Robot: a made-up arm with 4 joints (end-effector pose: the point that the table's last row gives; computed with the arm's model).
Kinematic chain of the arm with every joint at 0, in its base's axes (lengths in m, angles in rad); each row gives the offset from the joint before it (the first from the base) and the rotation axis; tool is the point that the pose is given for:
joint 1: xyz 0 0 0.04 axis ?
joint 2: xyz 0.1 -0.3 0 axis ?
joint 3: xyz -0.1 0 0.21 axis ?
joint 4: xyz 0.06 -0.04 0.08 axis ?
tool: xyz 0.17 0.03 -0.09
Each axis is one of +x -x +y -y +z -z.
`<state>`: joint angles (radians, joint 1 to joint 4).
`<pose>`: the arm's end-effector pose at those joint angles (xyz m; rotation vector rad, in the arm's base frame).
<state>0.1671 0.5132 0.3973 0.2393</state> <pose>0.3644 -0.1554 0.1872 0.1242 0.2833 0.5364</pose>
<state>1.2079 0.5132 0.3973 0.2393</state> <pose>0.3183 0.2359 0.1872 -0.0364 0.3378 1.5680</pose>
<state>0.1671 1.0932 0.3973 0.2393</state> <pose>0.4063 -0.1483 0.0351 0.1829 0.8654 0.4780</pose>
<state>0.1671 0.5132 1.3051 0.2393</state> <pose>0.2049 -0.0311 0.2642 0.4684 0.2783 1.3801</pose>
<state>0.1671 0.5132 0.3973 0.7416</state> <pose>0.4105 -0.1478 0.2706 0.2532 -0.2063 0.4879</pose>
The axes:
joint 1: +z
joint 2: +y
joint 3: +z
joint 4: -y

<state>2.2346 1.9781 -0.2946 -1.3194</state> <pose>0.1059 0.3743 0.0804 -2.6960 1.1570 -0.3866</pose>
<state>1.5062 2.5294 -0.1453 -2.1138</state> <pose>0.3185 0.3579 0.0017 1.2613 -1.2914 1.2800</pose>
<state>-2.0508 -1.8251 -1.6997 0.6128</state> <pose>-0.4079 0.4021 -0.1766 0.7750 1.7309 1.2963</pose>
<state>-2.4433 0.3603 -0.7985 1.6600</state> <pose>-0.4525 0.1467 0.4820 -1.9304 0.3598 -2.3051</pose>
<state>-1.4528 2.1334 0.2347 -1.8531</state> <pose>-0.2871 -0.3550 0.1024 -1.6911 -1.8356 -0.9838</pose>
